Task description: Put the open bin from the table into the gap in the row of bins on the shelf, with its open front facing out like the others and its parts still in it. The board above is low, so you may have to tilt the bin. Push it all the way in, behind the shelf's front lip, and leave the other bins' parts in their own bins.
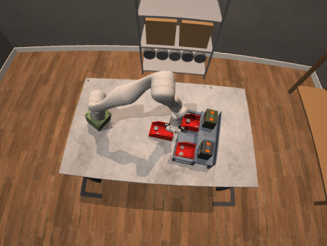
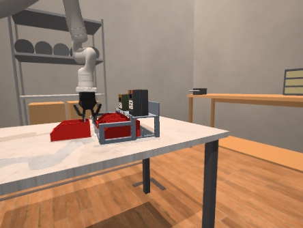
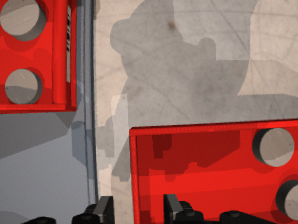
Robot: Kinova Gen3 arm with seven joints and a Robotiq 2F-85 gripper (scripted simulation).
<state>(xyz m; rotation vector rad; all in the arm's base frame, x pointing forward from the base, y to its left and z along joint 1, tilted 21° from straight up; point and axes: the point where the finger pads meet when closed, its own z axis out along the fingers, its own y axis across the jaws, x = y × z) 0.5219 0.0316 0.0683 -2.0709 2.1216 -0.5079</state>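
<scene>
The grey shelf lies 160 mm ahead of my hand, 10 mm to the right of it and 10 mm below it. Also, from my hand: black tool case (220 mm ahead, 130 mm to the right, 90 mm above); then grey round part (110 mm behind, 20 mm to the right, 60 mm below).
</scene>
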